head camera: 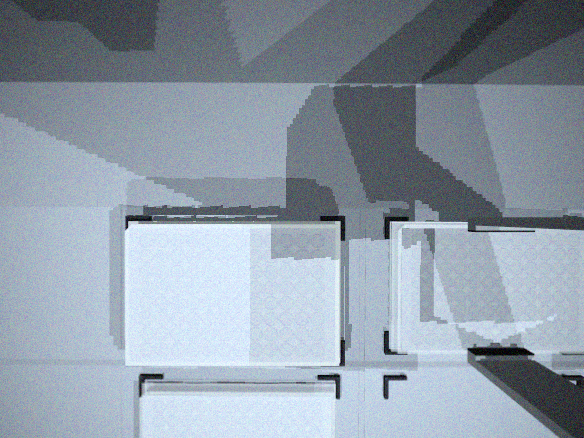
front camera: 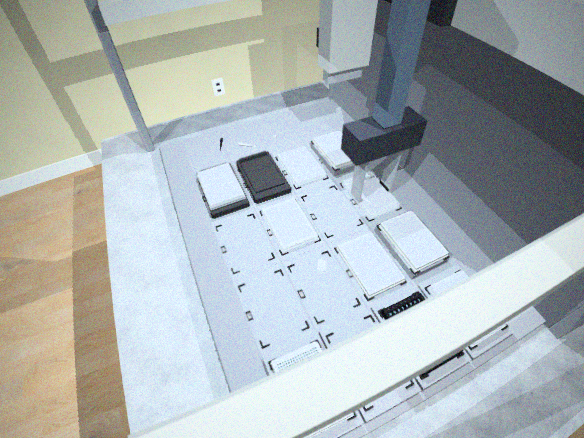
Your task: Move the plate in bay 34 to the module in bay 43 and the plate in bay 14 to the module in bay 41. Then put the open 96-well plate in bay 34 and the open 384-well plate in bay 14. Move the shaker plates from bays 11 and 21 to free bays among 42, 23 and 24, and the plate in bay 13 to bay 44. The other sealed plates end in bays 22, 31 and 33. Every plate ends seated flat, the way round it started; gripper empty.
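Frame: origin at the robot's base, x back, y left, z down, level; millimetres.
Seen in the pictures: gripper, between the fingertips: (head camera: 495,289) (front camera: 370,192); robot's base, origin of its link: (front camera: 200,182).
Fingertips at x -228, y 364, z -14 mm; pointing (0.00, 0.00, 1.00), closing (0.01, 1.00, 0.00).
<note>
Pixels of each thing's top centre, then the offset from my fingertips to it. "spot": a spot on its surface instead.
- sealed plate, centre of its top: (head camera: 495,289) (front camera: 370,191) dx +0, dy +0, dz +0 mm
- dark shaker, centre of its top: (front camera: 261,169) dx +168, dy -213, dz -17 mm
- white plate, centre of its top: (front camera: 219,182) dx +163, dy -322, dz -22 mm
- bay 41, a spot on its surface: (head camera: 200,295) spot: dx +182, dy +0, dz -19 mm
- bay 43, a spot on its surface: (front camera: 415,240) spot: dx -171, dy -5, dz -19 mm
- bay 31, a spot on its surface: (head camera: 237,417) spot: dx +164, dy -82, dz +0 mm
- bay 22, a spot on its surface: (front camera: 290,225) spot: dx -12, dy -215, dz +0 mm
- bay 33, a spot on its surface: (front camera: 370,265) spot: dx -173, dy -112, dz +0 mm
- black open plate, a spot on its surface: (front camera: 401,305) spot: dx -274, dy -113, dz -13 mm
My gripper (front camera: 372,192) (head camera: 501,290) is shut on the long sides of a sealed plate (front camera: 384,203) (head camera: 550,280), which sits low and level within the bay 42 corner marks. The dark shaker (front camera: 262,175) in bay 21 bears no plate; the bay 11 shaker bears a white plate (front camera: 222,186). Plates stand raised in bay 41 (front camera: 332,150) (head camera: 200,295) and bay 43 (front camera: 415,240). Other white plates lie in bay 31 (front camera: 302,167) (head camera: 237,417), bay 22 (front camera: 290,225) and bay 33 (front camera: 370,265). A black open plate (front camera: 401,305) in bay 34, the open plate (front camera: 297,359) in bay 14 and a plate (front camera: 447,284) in bay 44 are partly hidden.
A pale frame bar (front camera: 350,340) crosses the front and hides part of the nearest bays. The pale pipetting stage (front camera: 346,37) hangs behind the gripper column (front camera: 397,65). A grey post (front camera: 122,80) stands at the back left. Black corner marks outline the bays.
</note>
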